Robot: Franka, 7 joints.
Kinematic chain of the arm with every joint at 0, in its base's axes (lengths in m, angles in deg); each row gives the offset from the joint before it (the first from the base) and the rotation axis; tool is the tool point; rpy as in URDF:
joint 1: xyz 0 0 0.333 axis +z
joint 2: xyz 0 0 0 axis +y
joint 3: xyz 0 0 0.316 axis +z
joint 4: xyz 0.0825 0 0 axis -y
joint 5: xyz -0.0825 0 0.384 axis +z
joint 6: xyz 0 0 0 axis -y
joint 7: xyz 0.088 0 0 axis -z
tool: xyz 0 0 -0.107 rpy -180 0 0
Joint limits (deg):
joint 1: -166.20..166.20
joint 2: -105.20..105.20
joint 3: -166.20..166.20
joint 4: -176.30..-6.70
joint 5: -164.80..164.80
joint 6: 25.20..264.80
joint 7: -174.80..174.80
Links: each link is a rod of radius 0.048 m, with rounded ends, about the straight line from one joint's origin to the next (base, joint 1, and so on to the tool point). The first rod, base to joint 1, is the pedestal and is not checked.
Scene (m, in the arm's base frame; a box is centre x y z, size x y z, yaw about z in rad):
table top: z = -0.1
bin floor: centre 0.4 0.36 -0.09 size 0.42 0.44 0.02 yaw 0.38
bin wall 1: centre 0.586 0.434 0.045 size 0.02 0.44 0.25 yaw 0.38
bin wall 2: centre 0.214 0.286 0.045 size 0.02 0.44 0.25 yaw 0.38
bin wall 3: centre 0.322 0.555 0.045 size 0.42 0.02 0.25 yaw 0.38
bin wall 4: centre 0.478 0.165 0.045 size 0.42 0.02 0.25 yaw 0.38
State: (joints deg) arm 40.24 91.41 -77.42 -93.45 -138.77 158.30 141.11
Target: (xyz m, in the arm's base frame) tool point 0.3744 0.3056 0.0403
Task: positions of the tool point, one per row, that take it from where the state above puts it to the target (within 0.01 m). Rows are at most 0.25 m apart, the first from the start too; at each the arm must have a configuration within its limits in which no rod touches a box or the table.
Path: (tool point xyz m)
1: 0.6276 -0.1740 0.2220
2: 0.6165 -0.1216 0.2627
3: 0.5982 -0.0702 0.2912
4: 0.5747 -0.0187 0.3105
5: 0.5034 0.1692 0.2820
6: 0.3744 0.3056 0.2836
7: 0.3792 0.3234 0.2119
8: 0.3798 0.3243 0.1293
9: 0.3744 0.3056 0.0403

